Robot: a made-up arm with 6 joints. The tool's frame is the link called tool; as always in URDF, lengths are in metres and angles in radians.
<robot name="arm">
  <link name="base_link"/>
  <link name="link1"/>
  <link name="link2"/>
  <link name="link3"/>
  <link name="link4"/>
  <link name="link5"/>
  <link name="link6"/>
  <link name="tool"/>
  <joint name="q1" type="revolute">
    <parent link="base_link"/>
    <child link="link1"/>
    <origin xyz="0 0 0.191"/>
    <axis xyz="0 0 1"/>
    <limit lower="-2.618" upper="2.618"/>
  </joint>
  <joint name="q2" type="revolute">
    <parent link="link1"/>
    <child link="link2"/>
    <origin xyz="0 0 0"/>
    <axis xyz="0.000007 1 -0.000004"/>
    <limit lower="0" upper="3.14"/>
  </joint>
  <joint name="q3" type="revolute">
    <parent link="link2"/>
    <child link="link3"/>
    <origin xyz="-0.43 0 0.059"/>
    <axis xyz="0.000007 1 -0.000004"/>
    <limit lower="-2.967" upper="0"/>
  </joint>
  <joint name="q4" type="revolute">
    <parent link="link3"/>
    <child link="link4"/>
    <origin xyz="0.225 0 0.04"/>
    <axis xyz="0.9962 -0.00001 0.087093"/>
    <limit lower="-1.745" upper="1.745"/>
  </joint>
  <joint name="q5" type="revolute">
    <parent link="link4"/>
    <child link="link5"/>
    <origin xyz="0 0 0"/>
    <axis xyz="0.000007 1 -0.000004"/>
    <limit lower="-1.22" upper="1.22"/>
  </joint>
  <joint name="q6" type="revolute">
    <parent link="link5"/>
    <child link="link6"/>
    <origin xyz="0.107 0 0.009"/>
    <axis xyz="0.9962 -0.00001 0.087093"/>
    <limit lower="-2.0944" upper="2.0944"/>
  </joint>
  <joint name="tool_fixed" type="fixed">
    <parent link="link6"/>
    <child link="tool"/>
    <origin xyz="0 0 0" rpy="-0.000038 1.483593 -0.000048"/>
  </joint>
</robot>
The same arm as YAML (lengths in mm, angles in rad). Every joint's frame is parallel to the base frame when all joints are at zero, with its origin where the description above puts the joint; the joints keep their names.
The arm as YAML. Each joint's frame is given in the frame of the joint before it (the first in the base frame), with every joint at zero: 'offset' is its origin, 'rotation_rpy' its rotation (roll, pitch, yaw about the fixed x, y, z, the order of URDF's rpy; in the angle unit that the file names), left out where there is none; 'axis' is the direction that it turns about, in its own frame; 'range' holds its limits. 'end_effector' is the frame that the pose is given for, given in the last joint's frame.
length_unit: mm
angle_unit: rad
chain:
  - id: q1
    offset: [0.0, 0.0, 191.0]
    axis: [0.0, 0.0, 1.0]
    range: [-2.618, 2.618]
  - id: q2
    offset: [0.0, 0.0, 0.0]
    axis: [0.0, 1.0, 0.0]
    range: [0.0, 3.14]
  - id: q3
    offset: [-430.0, 0.0, 59.0]
    axis: [0.0, 1.0, 0.0]
    range: [-2.967, 0.0]
  - id: q4
    offset: [225.0, 0.0, 40.0]
    axis: [0.9962, 0.0, 0.0871]
    range: [-1.745, 1.745]
  - id: q5
    offset: [0.0, 0.0, 0.0]
    axis: [0.0, 1.0, 0.0]
    range: [-1.22, 1.22]
  - id: q6
    offset: [107.0, 0.0, 9.0]
    axis: [0.9962, 0.0, 0.0871]
    range: [-2.0944, 2.0944]
end_effector:
  offset: [0.0, 0.0, 0.0]
  rotation_rpy: [0.0, 1.4836, 0.0]

